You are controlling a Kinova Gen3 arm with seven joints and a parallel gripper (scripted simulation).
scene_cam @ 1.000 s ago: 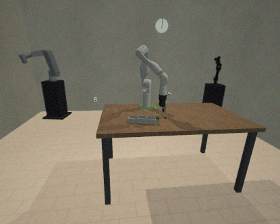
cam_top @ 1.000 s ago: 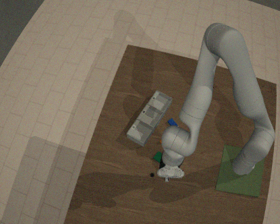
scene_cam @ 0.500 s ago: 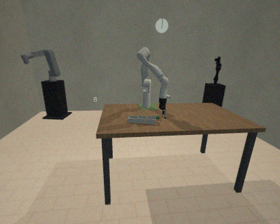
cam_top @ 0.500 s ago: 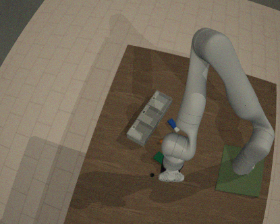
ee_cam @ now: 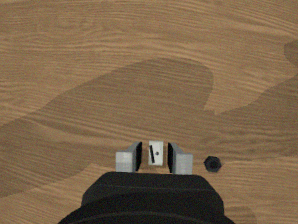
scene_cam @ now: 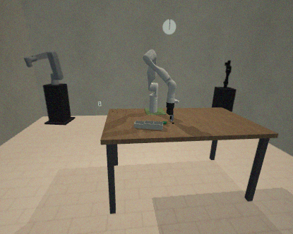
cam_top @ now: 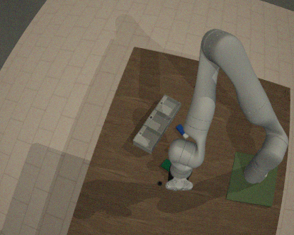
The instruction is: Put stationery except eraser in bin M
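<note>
Now: the small white thing 2 cm below my hand. The rest, counted from my hand: orange stick-like thing: 9 cm ahead, 16 cm to the right, 2 cm below; small black thing: 7 cm ahead, 1 cm to the left, 3 cm below; green notepad: 7 cm ahead, 7 cm to the right, 3 cm below.
</note>
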